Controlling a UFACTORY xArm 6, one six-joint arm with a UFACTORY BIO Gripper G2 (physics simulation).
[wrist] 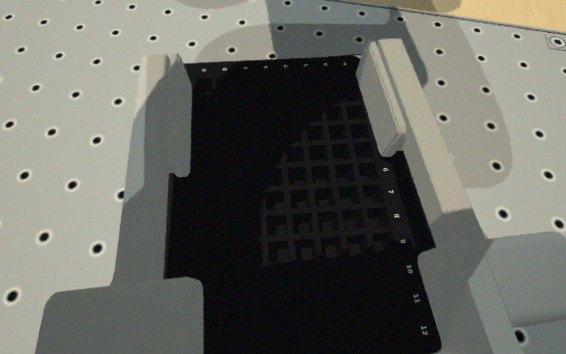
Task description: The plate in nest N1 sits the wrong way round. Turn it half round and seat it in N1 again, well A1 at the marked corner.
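The black plate fills the middle of the wrist view. Its row of letters runs along the far edge, with A at the right end. Numbers 6 to 12 run down its right side towards the camera. Its near edge is cut off by the bottom of the view. My gripper is shut on the plate, one pad against each long side near the far end. The right finger hides the low numbers beside the A end. Nest N1 cannot be told apart from the dark plate.
The light deck with rows of dark holes lies around the plate. Arm shadows cross it. A small outlined square is at the upper right, near the deck's edge, and a wooden surface lies beyond.
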